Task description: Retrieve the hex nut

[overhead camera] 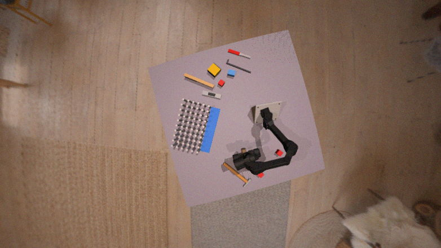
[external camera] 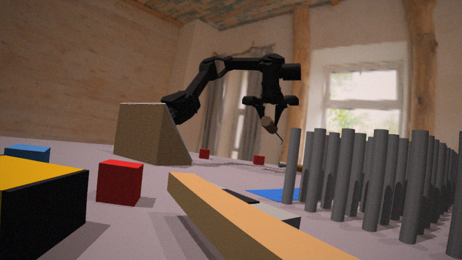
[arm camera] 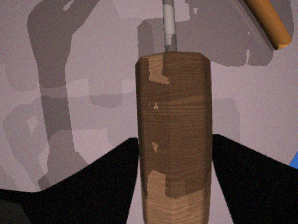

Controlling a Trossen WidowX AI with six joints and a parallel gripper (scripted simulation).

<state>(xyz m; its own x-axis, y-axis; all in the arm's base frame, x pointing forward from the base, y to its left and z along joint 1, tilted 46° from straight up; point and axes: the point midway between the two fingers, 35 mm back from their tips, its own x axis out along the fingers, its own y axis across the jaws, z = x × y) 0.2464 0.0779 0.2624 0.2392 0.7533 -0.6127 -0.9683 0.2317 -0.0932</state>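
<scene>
Right now my gripper tip is 25 cm to the left of the blue taped strip, 19 cm short of it and 15 cm above it. From my gripper tip the other things lie so: wooden-handled file 10 cm to the left, 2 cm below, 1 cm ahead; then hex nut 38 cm to the right, 31 cm ahead, 15 cm below; then grey bar 53 cm to the right, 14 cm below, 7 cm ahead.
</scene>
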